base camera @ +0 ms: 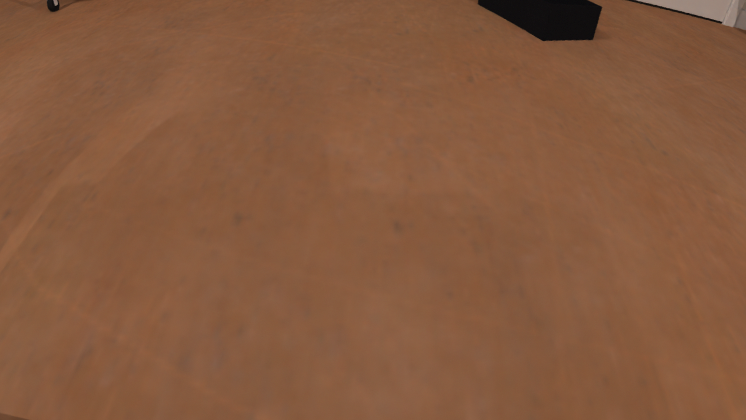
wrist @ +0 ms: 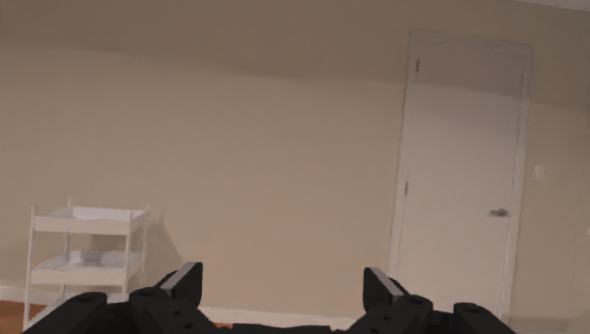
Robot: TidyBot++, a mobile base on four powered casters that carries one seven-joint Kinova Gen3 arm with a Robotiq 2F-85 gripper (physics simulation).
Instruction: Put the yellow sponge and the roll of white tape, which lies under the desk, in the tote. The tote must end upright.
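Places are measured from the arm's base along level axes (x left, y back, z up), in metres.
Pixels of known places: gripper, between the fingertips: (wrist: 283,283).
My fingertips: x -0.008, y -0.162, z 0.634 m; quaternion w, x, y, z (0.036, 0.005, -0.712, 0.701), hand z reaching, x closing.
Observation:
Behind a point stands the place of what it marks.
My gripper (wrist: 283,283) @[x -0.008, y -0.162, z 0.634 m] is open and empty, with its two dark fingers spread wide at the bottom of the wrist view and a pale wall behind them. A black box (base camera: 569,21) @[x -0.516, y -1.155, z -0.342 m] stands on the floor at the top right of the base camera view, cut off by the top edge; I cannot tell from this part whether it is the tote. The yellow sponge, the roll of white tape and the desk do not show in either view.
A white cart (wrist: 80,226) @[x 0.942, y -1.480, z 0.296 m] with trays stands by the wall at the lower left of the wrist view. A white door (wrist: 460,150) @[x -1.257, y -1.865, z 0.925 m] is at the right. A black caster wheel (base camera: 53,5) @[x 1.132, y -1.448, z -0.372 m] shows at the top left of the base camera view, on the brown floor (base camera: 365,208) @[x -0.004, y -0.475, z -0.396 m].

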